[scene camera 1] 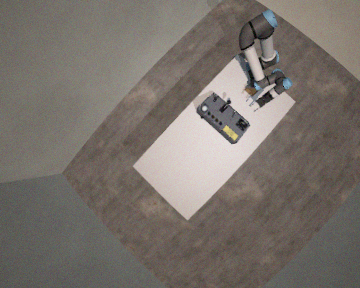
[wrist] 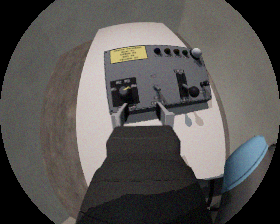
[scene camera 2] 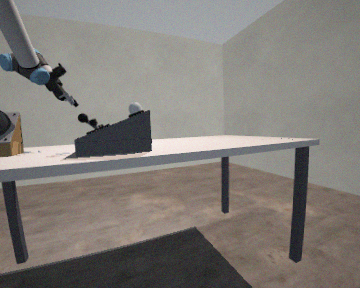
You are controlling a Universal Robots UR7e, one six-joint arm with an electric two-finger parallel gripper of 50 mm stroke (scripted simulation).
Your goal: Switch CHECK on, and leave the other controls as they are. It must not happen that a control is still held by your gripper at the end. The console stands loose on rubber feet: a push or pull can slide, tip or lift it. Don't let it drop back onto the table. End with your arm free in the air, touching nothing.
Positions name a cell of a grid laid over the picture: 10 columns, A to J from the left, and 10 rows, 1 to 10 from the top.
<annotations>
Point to a dark grey wedge-shaped console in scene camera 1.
G5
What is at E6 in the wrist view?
My gripper.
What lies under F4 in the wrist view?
A dark grey wedge-shaped console.
</annotations>
